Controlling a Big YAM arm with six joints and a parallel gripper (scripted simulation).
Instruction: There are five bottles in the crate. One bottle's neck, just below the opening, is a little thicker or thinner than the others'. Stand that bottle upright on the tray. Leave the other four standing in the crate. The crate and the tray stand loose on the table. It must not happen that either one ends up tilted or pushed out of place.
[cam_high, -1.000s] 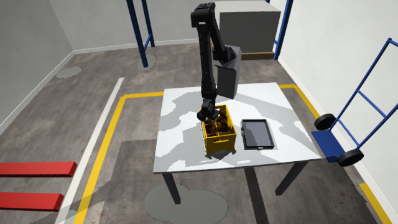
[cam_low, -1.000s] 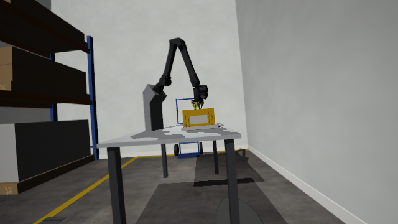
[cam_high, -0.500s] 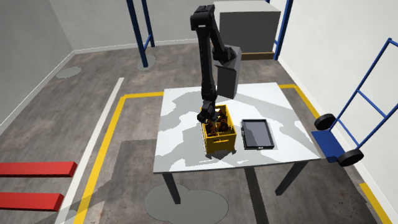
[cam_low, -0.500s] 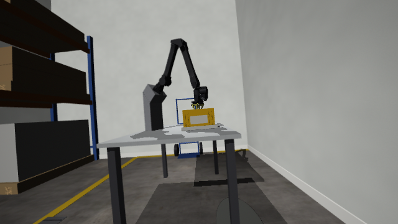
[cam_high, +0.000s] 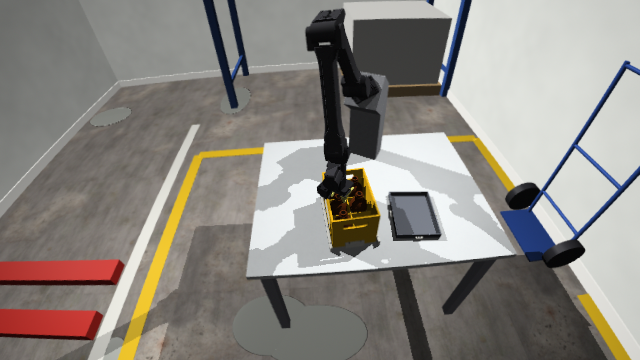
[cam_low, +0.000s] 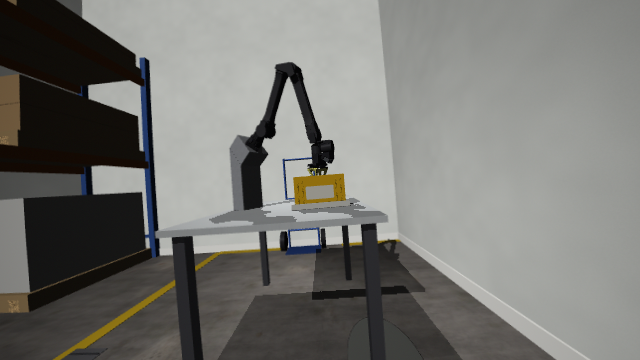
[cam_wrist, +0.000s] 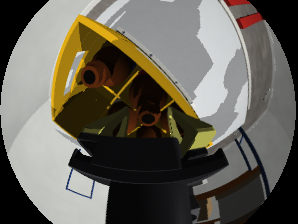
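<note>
Now: hand 10 mm short of the crate, 40 mm to the right of it and 70 mm above it. Also, from my hand: dark tray: 140 mm ahead, 310 mm to the left, 140 mm below; then brown bottle: 60 mm behind, 110 mm to the left, 60 mm below.
</note>
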